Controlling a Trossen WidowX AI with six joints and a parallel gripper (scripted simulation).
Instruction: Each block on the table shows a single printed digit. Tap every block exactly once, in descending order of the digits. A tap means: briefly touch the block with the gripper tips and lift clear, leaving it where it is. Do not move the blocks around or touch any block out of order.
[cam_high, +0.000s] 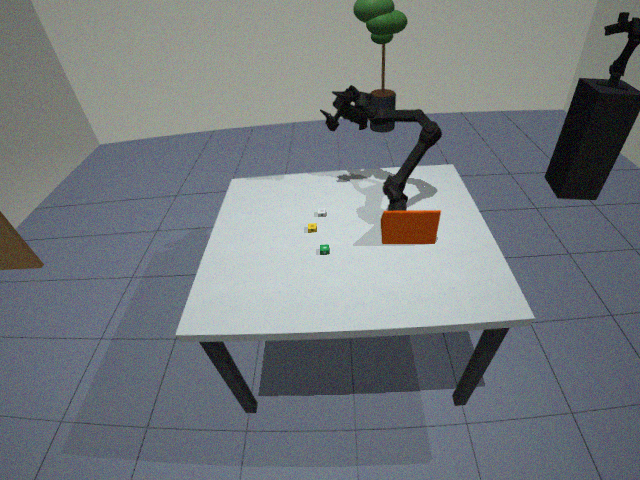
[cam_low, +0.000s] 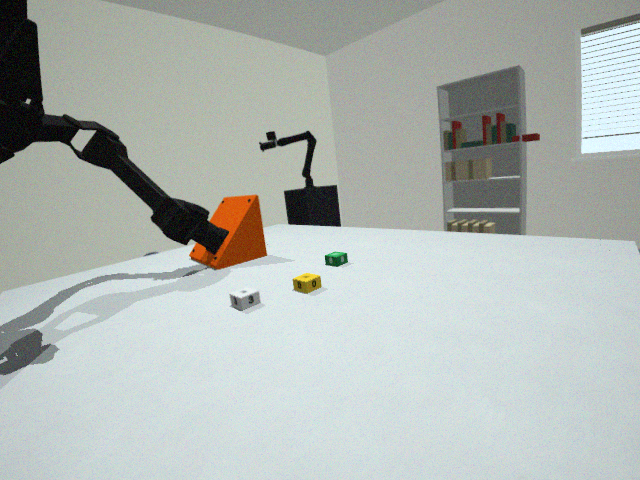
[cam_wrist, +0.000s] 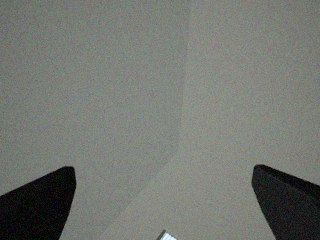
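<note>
Now: the green block 2 cm behind my gripper tip, 41 cm to the left of it and 39 cm below it. From my gripper tip the other things lie so: yellow block: 4 cm ahead, 29 cm to the left, 39 cm below; then white block: 2 cm ahead, 19 cm to the left, 39 cm below.
</note>
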